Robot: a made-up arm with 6 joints. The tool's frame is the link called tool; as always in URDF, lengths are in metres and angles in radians. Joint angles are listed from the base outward.
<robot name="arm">
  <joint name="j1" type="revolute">
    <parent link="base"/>
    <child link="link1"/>
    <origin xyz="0 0 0.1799" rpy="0 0 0"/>
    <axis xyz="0 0 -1"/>
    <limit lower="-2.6" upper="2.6"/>
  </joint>
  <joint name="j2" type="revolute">
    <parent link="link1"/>
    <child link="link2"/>
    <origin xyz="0.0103 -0.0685 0.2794" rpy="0 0 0"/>
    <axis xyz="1 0 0"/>
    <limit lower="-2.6" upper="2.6"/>
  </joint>
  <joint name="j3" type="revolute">
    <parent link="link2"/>
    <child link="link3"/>
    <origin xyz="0.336 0.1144 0.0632" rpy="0 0 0"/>
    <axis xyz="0 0 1"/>
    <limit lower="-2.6" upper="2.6"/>
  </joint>
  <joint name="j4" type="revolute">
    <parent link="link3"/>
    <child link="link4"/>
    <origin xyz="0.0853 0.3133 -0.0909" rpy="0 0 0"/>
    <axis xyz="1 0 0"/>
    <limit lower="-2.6" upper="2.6"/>
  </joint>
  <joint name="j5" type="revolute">
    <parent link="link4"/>
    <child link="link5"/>
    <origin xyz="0.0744 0.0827 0.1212" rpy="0 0 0"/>
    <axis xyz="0 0 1"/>
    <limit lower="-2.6" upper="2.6"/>
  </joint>
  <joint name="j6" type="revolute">
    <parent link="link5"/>
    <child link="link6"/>
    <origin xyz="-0.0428 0.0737 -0.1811" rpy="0 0 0"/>
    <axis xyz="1 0 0"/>
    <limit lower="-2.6" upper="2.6"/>
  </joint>
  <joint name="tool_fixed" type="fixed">
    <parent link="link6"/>
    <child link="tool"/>
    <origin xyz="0.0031 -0.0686 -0.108" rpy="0 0 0"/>
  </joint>
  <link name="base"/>
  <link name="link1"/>
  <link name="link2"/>
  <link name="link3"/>
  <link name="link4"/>
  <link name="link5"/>
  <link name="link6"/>
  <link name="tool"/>
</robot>
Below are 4 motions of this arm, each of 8 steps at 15 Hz.
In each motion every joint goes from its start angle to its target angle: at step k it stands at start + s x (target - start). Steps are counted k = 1, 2, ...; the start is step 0. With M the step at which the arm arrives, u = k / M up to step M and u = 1 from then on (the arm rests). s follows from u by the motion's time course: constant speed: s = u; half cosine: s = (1 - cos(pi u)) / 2; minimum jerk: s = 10 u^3 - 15 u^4 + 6 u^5.
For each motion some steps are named. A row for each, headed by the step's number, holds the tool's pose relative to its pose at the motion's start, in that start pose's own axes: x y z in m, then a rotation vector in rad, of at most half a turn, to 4 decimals.
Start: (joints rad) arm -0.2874 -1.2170 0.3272 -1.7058 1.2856 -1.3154
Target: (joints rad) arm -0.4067 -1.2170 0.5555 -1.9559 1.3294 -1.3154
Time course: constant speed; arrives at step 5
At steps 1, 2, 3, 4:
1: -0.0149 -0.0068 0.0109 -0.0639 0.0304 0.0350
2: -0.0293 -0.0128 0.0225 -0.1264 0.0634 0.0713
3: -0.0432 -0.0180 0.0346 -0.1872 0.0990 0.1086
4: -0.0565 -0.0225 0.0472 -0.2464 0.1370 0.1468

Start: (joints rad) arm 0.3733 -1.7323 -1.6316 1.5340 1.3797 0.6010
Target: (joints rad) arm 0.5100 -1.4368 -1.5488 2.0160 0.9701 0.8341
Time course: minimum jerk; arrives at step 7
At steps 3, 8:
3: 0.0056 0.0314 -0.0036 0.1467 -0.2435 -0.1407
8: 0.0279 0.0683 0.0306 0.3745 -0.7010 -0.3357

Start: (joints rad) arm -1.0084 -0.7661 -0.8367 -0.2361 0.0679 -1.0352
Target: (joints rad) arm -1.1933 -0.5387 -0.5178 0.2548 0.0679 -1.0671
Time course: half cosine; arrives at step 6
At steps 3, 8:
3: -0.1000 -0.0603 0.0813 0.3524 -0.2097 0.1027
8: -0.2113 -0.1412 0.1319 0.7021 -0.4048 0.2439

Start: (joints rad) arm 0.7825 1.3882 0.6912 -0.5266 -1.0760 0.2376
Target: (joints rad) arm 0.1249 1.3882 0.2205 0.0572 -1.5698 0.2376
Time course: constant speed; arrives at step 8
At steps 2, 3, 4, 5, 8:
2: -0.0422 0.0381 -0.0196 -0.0403 0.2427 -0.2071
3: -0.0625 0.0561 -0.0298 -0.0789 0.3568 -0.3140
4: -0.0826 0.0729 -0.0408 -0.1294 0.4649 -0.4222
5: -0.1027 0.0885 -0.0528 -0.1915 0.5664 -0.5312
8: -0.1669 0.1247 -0.0966 -0.4429 0.8225 -0.8574

